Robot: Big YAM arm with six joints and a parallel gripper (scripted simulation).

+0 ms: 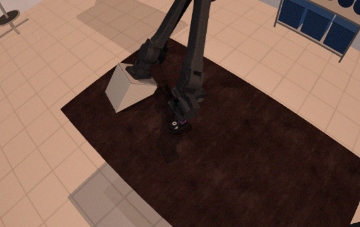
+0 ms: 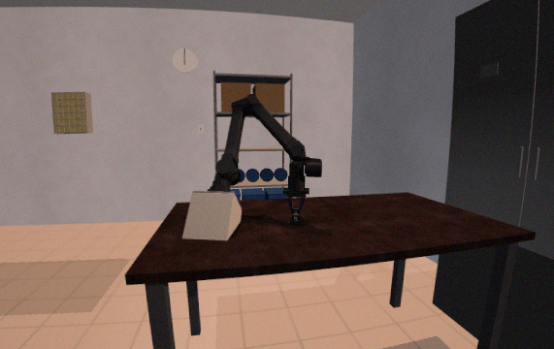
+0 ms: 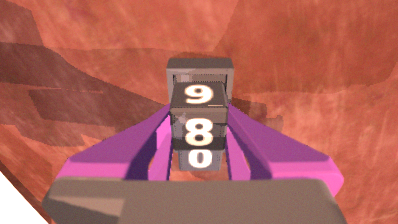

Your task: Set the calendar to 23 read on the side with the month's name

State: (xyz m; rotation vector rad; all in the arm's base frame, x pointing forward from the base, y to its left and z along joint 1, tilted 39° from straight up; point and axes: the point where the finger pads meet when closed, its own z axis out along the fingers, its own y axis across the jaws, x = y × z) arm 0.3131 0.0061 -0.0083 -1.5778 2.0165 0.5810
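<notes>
Now: the dark tray 2 cm to the right of my hand and 3 cm below it.
</notes>
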